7 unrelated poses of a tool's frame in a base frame.
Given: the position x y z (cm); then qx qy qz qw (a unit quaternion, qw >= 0).
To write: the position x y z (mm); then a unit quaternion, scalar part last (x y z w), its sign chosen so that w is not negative. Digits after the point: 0 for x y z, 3 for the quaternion.
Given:
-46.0, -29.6, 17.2, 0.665, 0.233, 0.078, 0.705
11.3, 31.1, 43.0, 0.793, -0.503, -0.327, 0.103
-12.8, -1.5, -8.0, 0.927, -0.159, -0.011, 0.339
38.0, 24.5, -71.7, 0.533, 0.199, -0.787, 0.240
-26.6, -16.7, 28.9, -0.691, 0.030, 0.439, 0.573
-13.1, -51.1, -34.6, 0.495, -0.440, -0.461, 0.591
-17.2, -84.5, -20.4, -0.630, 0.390, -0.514, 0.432
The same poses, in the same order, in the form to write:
-460, -296, 172, 0.665, 0.233, 0.078, 0.705
113, 311, 430, 0.793, -0.503, -0.327, 0.103
-128, -15, -80, 0.927, -0.159, -0.011, 0.339
380, 245, -717, 0.533, 0.199, -0.787, 0.240
-266, -167, 289, -0.691, 0.030, 0.439, 0.573
-131, -511, -346, 0.495, -0.440, -0.461, 0.591
-172, -845, -204, -0.630, 0.390, -0.514, 0.432

